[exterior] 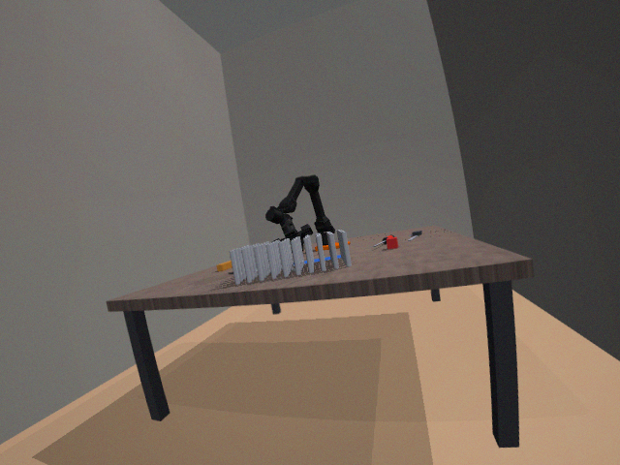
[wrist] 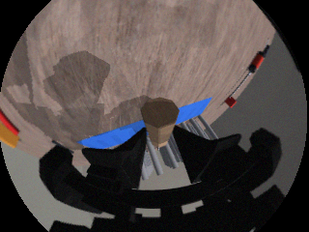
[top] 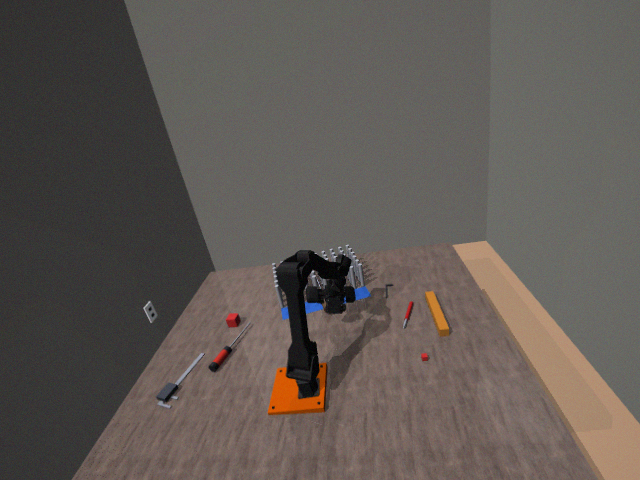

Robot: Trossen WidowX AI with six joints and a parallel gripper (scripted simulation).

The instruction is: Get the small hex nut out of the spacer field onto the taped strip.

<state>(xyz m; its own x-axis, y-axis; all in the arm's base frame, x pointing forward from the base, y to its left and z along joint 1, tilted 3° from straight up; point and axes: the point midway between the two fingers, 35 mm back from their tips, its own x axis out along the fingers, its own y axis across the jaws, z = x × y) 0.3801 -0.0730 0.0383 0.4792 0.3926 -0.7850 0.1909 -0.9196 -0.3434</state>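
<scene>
Now: gripper tip 6 cm short of the blue taped strip, 4 cm above it and 1 cm to the right of it. Round my gripper tip: hook tool 10 cm ahead, 2 cm to the left, 1 cm below; then orange block 40 cm to the right, 12 cm behind, 2 cm below; then tiny red cube 32 cm behind, 31 cm to the right, 3 cm below.
</scene>
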